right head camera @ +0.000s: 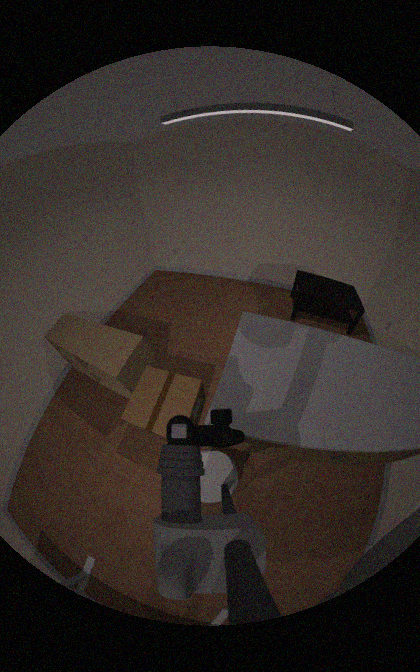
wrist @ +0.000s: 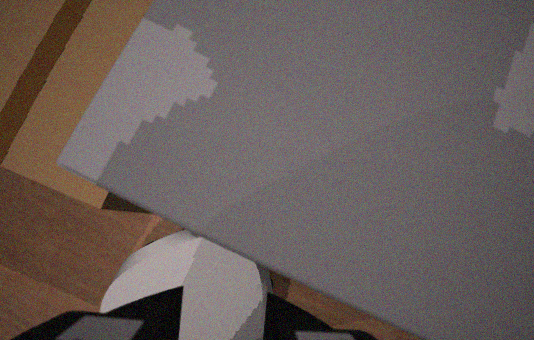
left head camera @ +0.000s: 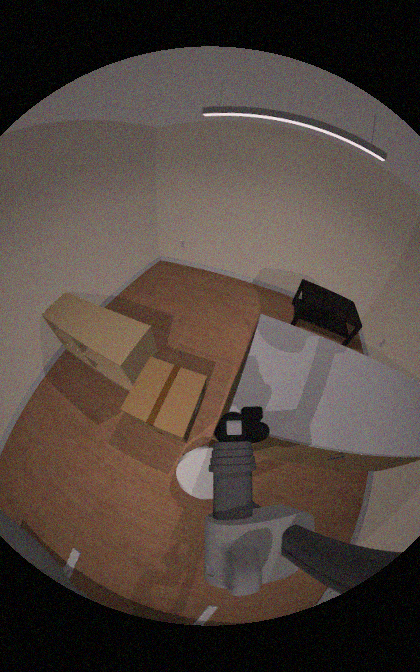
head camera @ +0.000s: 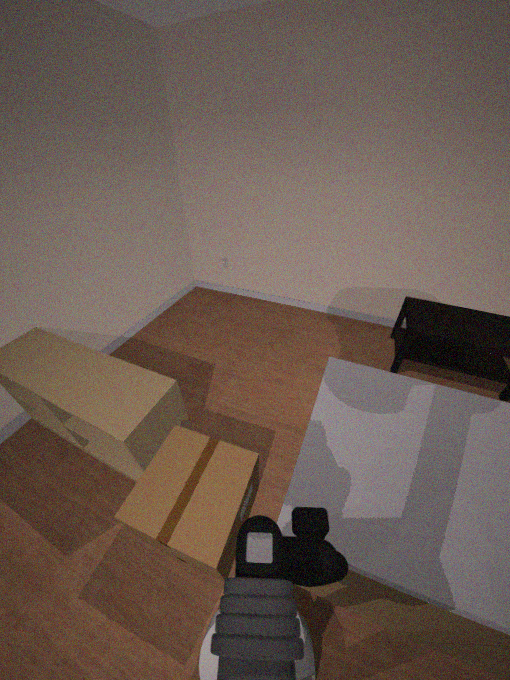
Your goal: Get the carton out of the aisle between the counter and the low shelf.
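Where they show: gripper, fingertip midpoint: (wrist: 223, 315); robot's base, link origin: (right head camera: 209, 474) (wrist: 197, 300) (left head camera: 204, 471).
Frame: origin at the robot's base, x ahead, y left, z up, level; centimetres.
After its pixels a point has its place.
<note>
The brown carton (head camera: 222, 505) @[x 44.2, y 15.8, z 37.8 cm] (left head camera: 187, 397) @[x 50.1, y 14.0, z 37.8 cm] (right head camera: 184, 402) @[x 50.2, y 13.3, z 37.8 cm] (wrist: 70, 95) @[x 43.9, y 24.4, z 37.8 cm], with a dark tape strip along its top, sits on the floor between the grey-topped counter (head camera: 378, 477) @[x 36.1, y -28.9, z 88.2 cm] (left head camera: 350, 395) @[x 29.7, y -65.8, z 88.2 cm] (right head camera: 350, 395) @[x 25.8, y -65.9, z 88.3 cm] (wrist: 325, 125) @[x 26.6, y -11.7, z 88.2 cm] and the near end of the low tan shelf (head camera: 93, 384) @[x 88.5, y 86.0, z 58.2 cm] (left head camera: 100, 332) @[x 84.1, y 81.7, z 58.3 cm] (right head camera: 100, 347) @[x 84.1, y 78.6, z 58.2 cm]. It is close to the shelf's end; whether they touch is unclear. A narrow floor strip shows between carton and counter. In the wrist view my gripper (wrist: 223, 315) @[x 18.6, y -8.8, z 82.3 cm] is open, its fingertips apart with nothing between them. The wrist hides the fingers in the head views.
My white round base (left head camera: 195, 472) @[x 0.1, y 6.8, z 18.7 cm] (right head camera: 215, 477) @[x -0.9, y -4.8, z 18.7 cm] (wrist: 150, 270) @[x 10.4, y 9.8, z 18.6 cm] is near the counter's near left corner. A black bench (head camera: 455, 335) @[x 155.6, y -140.5, z 42.2 cm] (left head camera: 325, 305) @[x 157.9, y -139.9, z 42.3 cm] (right head camera: 327, 295) @[x 154.9, y -144.4, z 42.2 cm] stands behind the counter. Walls run behind the shelf and bench. Pale legs (left head camera: 73, 557) (right head camera: 89, 565) show at the lower left.
</note>
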